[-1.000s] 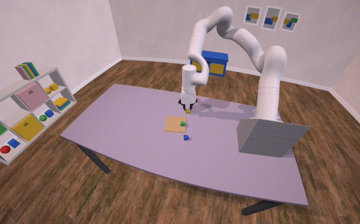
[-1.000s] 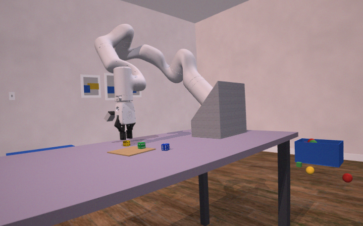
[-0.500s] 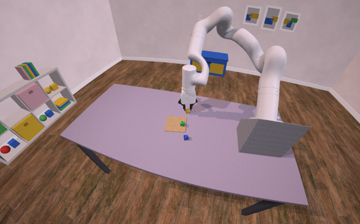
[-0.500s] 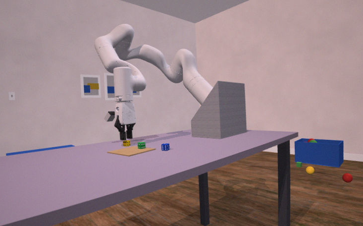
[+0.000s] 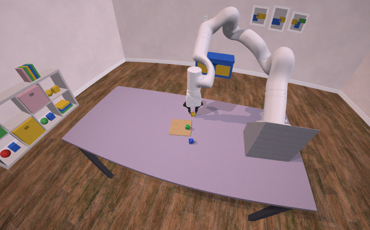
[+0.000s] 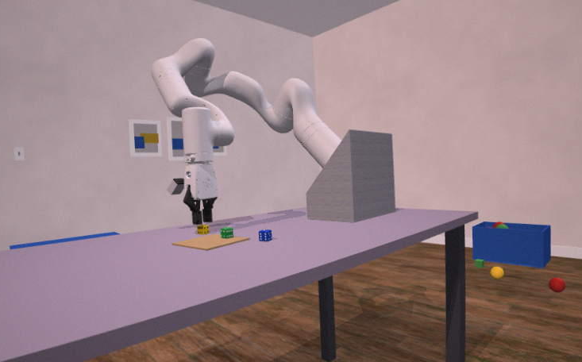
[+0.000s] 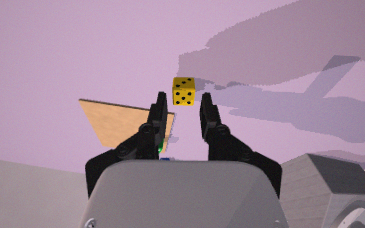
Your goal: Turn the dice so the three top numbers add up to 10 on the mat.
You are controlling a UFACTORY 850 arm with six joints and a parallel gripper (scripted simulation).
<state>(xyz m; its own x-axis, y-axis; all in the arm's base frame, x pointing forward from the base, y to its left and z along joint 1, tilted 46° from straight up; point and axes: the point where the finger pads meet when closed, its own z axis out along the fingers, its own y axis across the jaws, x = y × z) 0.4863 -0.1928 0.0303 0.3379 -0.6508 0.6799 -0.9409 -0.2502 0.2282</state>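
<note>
My gripper is now 40 mm above the yellow die. Round my hand: blue die (40 mm behind, 240 mm to the left, 40 mm below); then tan mat (50 mm ahead, 130 mm to the left, 50 mm below); then green die (10 mm ahead, 130 mm to the left, 30 mm below).
</note>
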